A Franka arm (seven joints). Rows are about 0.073 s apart.
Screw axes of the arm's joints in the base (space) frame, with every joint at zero. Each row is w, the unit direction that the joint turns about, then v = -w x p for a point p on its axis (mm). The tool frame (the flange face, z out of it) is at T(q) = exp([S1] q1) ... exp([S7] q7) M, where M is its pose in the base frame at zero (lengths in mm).
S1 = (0, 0, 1, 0, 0, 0)
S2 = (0, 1, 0, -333, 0, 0)
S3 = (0, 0, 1, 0, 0, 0)
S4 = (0, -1, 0, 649, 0, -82.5)
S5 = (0, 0, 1, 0, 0, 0)
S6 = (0, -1, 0, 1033, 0, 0)
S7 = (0, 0, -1, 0, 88, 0)
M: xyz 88 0 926 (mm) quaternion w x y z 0 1 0 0
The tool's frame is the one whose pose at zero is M.
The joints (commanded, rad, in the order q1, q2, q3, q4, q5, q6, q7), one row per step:
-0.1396 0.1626 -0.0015 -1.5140 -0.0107 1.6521 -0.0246
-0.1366 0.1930 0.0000 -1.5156 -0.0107 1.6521 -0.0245
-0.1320 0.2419 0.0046 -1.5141 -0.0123 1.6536 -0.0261
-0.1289 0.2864 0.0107 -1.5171 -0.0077 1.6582 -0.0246
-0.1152 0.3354 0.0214 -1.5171 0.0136 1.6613 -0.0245
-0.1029 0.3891 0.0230 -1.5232 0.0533 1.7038 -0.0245
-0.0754 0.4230 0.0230 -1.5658 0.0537 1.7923 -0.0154
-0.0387 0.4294 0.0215 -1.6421 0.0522 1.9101 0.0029
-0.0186 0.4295 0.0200 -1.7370 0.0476 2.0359 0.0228
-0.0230 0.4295 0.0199 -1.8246 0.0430 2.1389 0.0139
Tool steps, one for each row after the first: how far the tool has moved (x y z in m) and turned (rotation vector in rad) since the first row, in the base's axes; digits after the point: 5 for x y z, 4 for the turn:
0.00692 0.00174 -0.01936 0.0047 0.0317 0.0044
0.01747 0.00565 -0.04886 0.0103 0.0772 0.0153
0.02577 0.01046 -0.07790 0.0218 0.1190 0.0221
0.03463 0.02636 -0.10882 0.0505 0.1618 0.0417
0.04553 0.03785 -0.14330 0.0912 0.1749 0.0447
0.05179 0.05501 -0.17895 0.0865 0.1645 0.0585
0.05039 0.07760 -0.20942 0.0754 0.1318 0.0711
0.04180 0.08906 -0.24249 0.0636 0.1027 0.0674
0.02932 0.08565 -0.27267 0.0575 0.0873 0.0708

